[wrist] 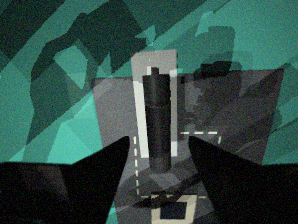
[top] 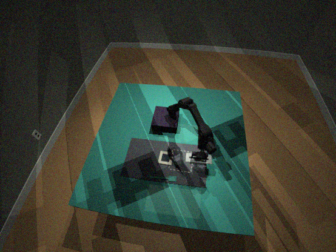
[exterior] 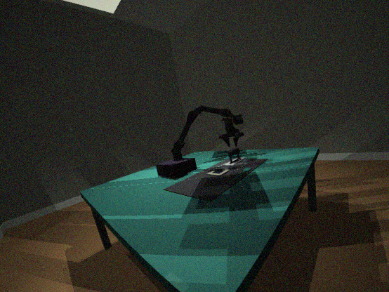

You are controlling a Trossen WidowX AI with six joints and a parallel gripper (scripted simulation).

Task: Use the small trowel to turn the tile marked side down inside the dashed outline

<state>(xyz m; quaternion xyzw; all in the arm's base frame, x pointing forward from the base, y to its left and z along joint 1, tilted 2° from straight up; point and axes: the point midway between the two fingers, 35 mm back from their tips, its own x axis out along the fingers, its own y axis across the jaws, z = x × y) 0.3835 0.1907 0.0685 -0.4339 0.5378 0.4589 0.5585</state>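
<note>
Now: gripper tip 260 mm to the left of the beige tile, 110 mm above it and 10 mm past it. Round my gripper tip: thin teal strip 260 mm to the right, 150 mm ahead, 110 mm below; then mat 260 mm to the right, 130 mm below, 10 mm ahead.
</note>
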